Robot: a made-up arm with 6 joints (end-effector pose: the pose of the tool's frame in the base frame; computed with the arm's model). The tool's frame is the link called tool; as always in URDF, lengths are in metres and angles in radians. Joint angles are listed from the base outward.
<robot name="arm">
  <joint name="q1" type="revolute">
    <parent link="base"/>
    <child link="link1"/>
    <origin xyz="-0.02 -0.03 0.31"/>
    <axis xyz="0 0 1"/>
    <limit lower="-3.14" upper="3.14" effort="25" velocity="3.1"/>
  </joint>
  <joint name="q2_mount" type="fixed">
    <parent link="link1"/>
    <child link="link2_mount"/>
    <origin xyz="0 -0.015 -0.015"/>
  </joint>
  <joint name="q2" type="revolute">
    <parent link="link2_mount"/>
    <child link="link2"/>
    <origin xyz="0 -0.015 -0.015"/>
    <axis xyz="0 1 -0.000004"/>
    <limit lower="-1.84" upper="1.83" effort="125" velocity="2.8"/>
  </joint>
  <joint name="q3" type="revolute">
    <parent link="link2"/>
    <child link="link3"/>
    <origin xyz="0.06 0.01 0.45"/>
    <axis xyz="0 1 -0.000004"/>
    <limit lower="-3.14" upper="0.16" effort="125" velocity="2.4"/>
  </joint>
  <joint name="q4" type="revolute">
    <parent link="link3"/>
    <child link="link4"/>
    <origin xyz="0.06 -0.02 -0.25"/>
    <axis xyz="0 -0.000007 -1"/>
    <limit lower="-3.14" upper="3.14" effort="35" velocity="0.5"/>
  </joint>
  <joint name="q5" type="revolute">
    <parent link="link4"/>
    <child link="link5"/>
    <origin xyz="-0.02 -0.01 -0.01"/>
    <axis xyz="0 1 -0.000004"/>
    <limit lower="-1.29" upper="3.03" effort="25" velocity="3"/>
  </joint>
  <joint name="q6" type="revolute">
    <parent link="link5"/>
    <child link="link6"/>
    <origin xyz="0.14 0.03 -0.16"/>
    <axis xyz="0 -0.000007 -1"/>
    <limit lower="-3.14" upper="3.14" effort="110" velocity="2.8"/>
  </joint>
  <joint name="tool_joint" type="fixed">
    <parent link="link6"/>
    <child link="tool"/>
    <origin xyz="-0.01 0 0.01" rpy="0 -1.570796 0"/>
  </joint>
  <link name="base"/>
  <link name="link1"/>
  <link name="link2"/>
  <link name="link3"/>
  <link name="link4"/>
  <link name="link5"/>
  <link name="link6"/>
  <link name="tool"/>
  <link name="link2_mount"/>
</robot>
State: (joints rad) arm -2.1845 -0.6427 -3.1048 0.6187 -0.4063 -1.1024
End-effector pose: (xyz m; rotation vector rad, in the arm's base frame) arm 0.2122 0.5183 0.8453 1.0347 -0.2433 -1.9616
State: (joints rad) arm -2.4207 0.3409 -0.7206 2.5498 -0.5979 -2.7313
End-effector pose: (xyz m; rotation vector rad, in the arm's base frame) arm -0.3027 -0.0681 0.3732 -1.5794 -0.4105 -1.6314
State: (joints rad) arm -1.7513 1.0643 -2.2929 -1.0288 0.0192 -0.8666
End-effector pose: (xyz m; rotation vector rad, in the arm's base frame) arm -0.1119 -0.8742 0.4077 -0.7895 -1.0597 0.9616
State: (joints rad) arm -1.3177 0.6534 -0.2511 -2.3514 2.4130 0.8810
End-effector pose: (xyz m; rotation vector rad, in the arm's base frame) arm -0.1266 -0.4786 0.3064 -0.7987 0.1107 1.3280
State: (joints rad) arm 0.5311 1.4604 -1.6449 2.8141 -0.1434 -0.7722
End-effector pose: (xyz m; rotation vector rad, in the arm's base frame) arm 0.4289 0.1234 -0.1242 -1.1489 -1.2950 -1.2070
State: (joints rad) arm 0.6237 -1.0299 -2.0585 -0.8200 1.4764 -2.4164
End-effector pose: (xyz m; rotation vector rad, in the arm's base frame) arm -0.1602 -0.3089 0.9805 -0.1783 -0.9926 2.8033
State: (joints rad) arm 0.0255 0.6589 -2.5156 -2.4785 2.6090 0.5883
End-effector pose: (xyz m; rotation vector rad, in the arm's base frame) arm 0.4382 -0.2075 0.8558 -3.0618 -0.5305 0.2305
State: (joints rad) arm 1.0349 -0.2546 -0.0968 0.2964 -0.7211 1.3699
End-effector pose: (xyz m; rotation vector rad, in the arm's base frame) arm 0.1737 0.1692 0.5500 0.3120 -1.8028 -1.3176
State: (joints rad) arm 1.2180 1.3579 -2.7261 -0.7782 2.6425 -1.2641
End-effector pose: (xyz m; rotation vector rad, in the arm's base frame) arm 0.3654 0.4916 0.1811 0.5106 0.2648 1.5659
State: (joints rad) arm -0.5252 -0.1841 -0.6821 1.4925 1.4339 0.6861
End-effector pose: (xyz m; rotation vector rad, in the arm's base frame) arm 0.3290 -0.1026 0.5236 -0.0485 -0.2881 -2.1242
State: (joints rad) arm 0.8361 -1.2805 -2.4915 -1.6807 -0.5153 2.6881
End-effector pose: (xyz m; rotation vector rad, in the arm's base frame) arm -0.5350 -0.3916 0.7132 -1.5538 0.6049 0.6972
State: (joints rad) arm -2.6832 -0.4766 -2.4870 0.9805 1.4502 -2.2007
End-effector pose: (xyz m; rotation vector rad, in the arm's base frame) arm 0.0784 -0.0845 1.1210 -0.9044 -0.7575 1.2858
